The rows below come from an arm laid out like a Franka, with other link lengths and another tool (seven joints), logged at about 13 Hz.
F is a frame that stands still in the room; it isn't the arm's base.
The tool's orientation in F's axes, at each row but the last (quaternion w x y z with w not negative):
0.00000, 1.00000, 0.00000, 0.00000
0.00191, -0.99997, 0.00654, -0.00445
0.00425, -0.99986, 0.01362, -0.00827
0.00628, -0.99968, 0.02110, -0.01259
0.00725, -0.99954, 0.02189, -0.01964
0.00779, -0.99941, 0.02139, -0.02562
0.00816, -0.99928, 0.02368, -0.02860
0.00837, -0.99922, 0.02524, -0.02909
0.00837, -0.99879, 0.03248, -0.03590
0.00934, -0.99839, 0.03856, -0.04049
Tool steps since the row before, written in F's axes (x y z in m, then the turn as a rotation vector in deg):
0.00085, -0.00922, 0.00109, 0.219, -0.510, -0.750
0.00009, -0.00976, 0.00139, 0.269, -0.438, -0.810
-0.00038, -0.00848, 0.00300, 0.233, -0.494, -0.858
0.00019, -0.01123, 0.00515, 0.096, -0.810, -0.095
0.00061, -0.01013, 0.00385, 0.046, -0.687, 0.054
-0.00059, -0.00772, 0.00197, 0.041, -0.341, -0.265
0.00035, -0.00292, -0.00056, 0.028, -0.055, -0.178
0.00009, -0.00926, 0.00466, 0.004, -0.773, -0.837
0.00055, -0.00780, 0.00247, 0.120, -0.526, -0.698
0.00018, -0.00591, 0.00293, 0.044, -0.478, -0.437
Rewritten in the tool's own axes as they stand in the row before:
0.00085, 0.00922, -0.00109, 0.219, 0.510, 0.750
0.00023, 0.00975, -0.00143, 0.268, 0.438, 0.811
-0.00010, 0.00846, -0.00308, 0.232, 0.495, 0.858
0.00079, 0.01114, -0.00528, 0.128, 0.806, 0.088
0.00121, 0.01003, -0.00396, 0.078, 0.683, -0.061
-0.00016, 0.00770, -0.00211, 0.042, 0.343, 0.262
0.00046, 0.00291, 0.00054, 0.020, 0.057, 0.178
0.00083, 0.00916, -0.00479, -0.005, 0.787, 0.824
0.00123, 0.00770, -0.00254, 0.104, 0.530, 0.697
0.00087, 0.00581, -0.00300, 0.046, 0.483, 0.432

